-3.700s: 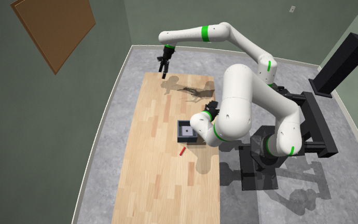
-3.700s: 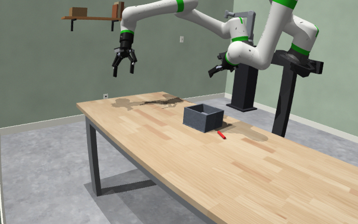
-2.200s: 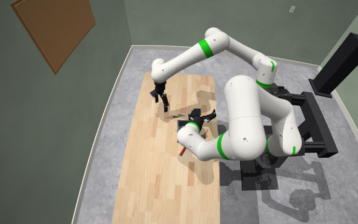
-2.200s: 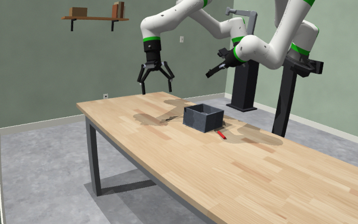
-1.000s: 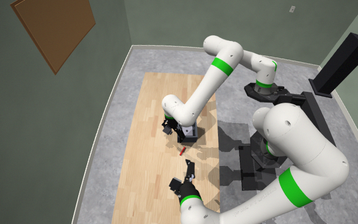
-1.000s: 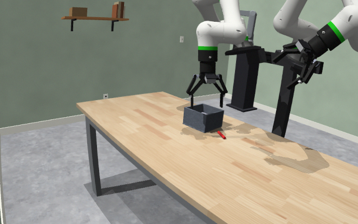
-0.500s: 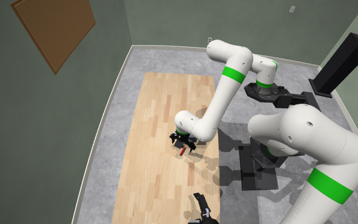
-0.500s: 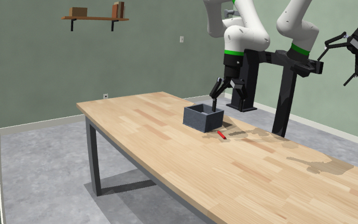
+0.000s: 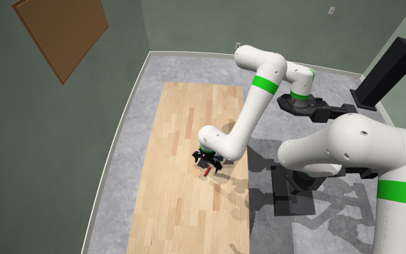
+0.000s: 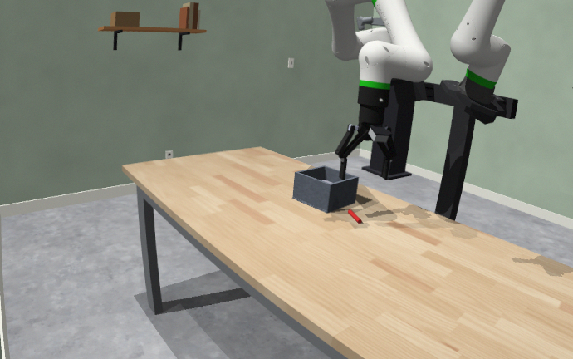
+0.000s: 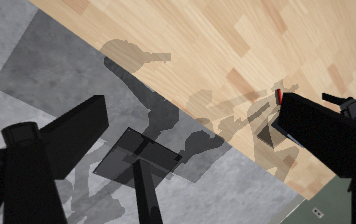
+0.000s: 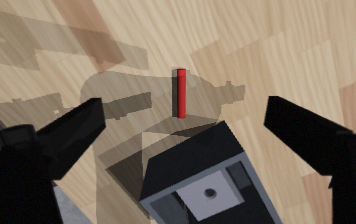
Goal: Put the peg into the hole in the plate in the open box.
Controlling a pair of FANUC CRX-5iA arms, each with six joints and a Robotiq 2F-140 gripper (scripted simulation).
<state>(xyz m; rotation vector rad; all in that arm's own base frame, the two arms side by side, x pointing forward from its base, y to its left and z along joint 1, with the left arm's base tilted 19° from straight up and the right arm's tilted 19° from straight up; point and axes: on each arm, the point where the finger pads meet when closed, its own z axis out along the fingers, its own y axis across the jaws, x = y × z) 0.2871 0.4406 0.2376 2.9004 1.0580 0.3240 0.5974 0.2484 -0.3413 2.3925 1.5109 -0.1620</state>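
Right now the red peg is 10 mm behind my right hand, 20 mm to the right of it and 150 mm below it. Also, from my right hand: grey-blue box 20 mm behind, 180 mm to the right, 130 mm below; light plate 20 mm behind, 190 mm to the right, 110 mm below.
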